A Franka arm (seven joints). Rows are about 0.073 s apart.
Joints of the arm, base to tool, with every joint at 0 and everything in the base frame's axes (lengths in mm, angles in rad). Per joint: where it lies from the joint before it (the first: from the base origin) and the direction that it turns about. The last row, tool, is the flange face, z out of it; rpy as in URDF.
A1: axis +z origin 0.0 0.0 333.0
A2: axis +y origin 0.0 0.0 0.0
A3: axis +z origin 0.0 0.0 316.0
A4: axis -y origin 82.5 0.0 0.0
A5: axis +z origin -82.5 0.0 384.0
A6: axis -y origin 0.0 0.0 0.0
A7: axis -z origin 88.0 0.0 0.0
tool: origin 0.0 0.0 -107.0 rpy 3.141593 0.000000 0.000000
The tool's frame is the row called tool.
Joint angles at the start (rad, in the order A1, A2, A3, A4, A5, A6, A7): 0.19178 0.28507 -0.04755 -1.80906 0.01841 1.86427 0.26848
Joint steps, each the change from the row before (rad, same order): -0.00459 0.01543 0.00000 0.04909 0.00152 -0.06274 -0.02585; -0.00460 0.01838 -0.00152 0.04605 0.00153 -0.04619 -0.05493; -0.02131 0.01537 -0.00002 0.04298 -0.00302 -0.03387 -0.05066; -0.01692 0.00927 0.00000 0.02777 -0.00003 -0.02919 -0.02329; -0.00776 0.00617 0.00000 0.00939 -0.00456 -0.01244 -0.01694; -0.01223 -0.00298 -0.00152 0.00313 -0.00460 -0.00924 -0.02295; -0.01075 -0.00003 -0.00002 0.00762 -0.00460 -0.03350 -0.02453; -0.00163 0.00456 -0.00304 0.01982 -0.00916 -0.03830 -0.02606; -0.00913 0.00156 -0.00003 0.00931 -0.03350 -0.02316 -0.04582; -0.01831 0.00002 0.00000 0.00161 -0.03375 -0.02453 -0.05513; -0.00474 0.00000 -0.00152 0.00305 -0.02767 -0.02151 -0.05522; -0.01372 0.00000 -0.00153 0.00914 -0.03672 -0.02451 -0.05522
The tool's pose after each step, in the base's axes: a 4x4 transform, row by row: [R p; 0 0 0 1], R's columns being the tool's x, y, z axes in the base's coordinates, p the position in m. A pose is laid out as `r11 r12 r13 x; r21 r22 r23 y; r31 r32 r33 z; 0 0 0 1`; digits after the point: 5 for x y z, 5 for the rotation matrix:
0.96183 -0.10206 -0.25391 0.60126; -0.11340 -0.99308 -0.03038 0.08813; -0.24905 0.05801 -0.96675 0.37683; 0 0 0 1
0.96083 -0.05415 -0.27180 0.60722; -0.06493 -0.99741 -0.03083 0.08579; -0.26943 0.04727 -0.96186 0.38308; 0 0 0 1
0.96028 -0.02447 -0.27797 0.61479; -0.03394 -0.99899 -0.02929 0.07360; -0.27698 0.03756 -0.96014 0.39053; 0 0 0 1
0.95728 -0.01820 -0.28859 0.61859; -0.02682 -0.99930 -0.02594 0.06370; -0.28792 0.03257 -0.95710 0.39536; 0 0 0 1
0.95480 -0.00750 -0.29715 0.61982; -0.01695 -0.99943 -0.02925 0.05863; -0.29676 0.03296 -0.95438 0.39498; 0 0 0 1
0.95390 0.00266 -0.30013 0.61986; -0.00674 -0.99952 -0.03029 0.04970; -0.30006 0.03092 -0.95342 0.39774; 0 0 0 1
0.94567 0.01753 -0.32464 0.61762; 0.00717 -0.99943 -0.03310 0.04244; -0.32504 0.02897 -0.94526 0.39941; 0 0 0 1
0.93741 0.04142 -0.34576 0.61713; 0.02820 -0.99867 -0.04318 0.03889; -0.34709 0.03072 -0.93733 0.40343; 0 0 0 1
0.92944 0.08725 -0.35851 0.61658; 0.06481 -0.99514 -0.07417 0.02967; -0.36324 0.04570 -0.93058 0.40560; 0 0 0 1
0.91588 0.13165 -0.37926 0.61430; 0.10013 -0.98976 -0.10177 0.01453; -0.38877 0.05523 -0.91968 0.40551; 0 0 0 1
0.89985 0.18461 -0.39521 0.61230; 0.14522 -0.98113 -0.12766 0.00756; -0.41132 0.05748 -0.90968 0.40630; 0 0 0 1
0.88303 0.22988 -0.40916 0.61106; 0.17940 -0.97095 -0.15834 -0.00593; -0.43367 0.06642 -0.89862 0.40985; 0 0 0 1

